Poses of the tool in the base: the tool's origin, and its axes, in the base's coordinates. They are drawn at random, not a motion.
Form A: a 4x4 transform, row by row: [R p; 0 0 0 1], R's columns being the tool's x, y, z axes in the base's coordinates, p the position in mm. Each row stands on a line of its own.
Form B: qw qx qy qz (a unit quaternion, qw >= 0); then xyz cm. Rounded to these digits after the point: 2 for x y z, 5 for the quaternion.
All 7 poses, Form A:
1:
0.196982 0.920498 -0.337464 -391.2
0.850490 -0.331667 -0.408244 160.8
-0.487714 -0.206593 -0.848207 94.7
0 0 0 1
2:
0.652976 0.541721 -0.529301 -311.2
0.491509 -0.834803 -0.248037 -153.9
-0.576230 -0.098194 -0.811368 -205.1
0 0 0 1
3:
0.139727 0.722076 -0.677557 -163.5
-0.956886 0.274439 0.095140 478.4
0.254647 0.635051 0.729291 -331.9
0 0 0 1
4:
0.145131 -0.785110 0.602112 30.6
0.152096 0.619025 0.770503 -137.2
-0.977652 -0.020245 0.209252 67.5
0 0 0 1
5:
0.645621 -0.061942 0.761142 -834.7
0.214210 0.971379 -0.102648 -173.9
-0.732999 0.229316 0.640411 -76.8
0 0 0 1
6:
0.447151 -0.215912 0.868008 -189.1
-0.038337 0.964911 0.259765 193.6
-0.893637 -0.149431 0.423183 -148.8
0 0 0 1
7:
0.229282 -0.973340 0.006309 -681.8
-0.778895 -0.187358 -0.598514 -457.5
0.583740 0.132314 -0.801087 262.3
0 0 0 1
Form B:
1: 0.06540 0.77085 0.57436 -0.26762 -39.12 16.08 9.47
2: 0.04125 0.90818 0.28442 -0.30433 -31.12 -15.39 -20.51
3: 0.73203 0.18439 -0.31836 -0.57339 -16.35 47.84 -33.19
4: 0.70239 -0.28145 0.56228 0.33358 3.06 -13.72 6.75
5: 0.90241 0.09197 0.41393 0.07650 -83.47 -17.39 -7.68
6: 0.84191 -0.12151 0.52311 0.05273 -18.91 19.36 -14.88
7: 0.24538 0.74460 -0.58831 0.19811 -68.18 -45.75 26.23
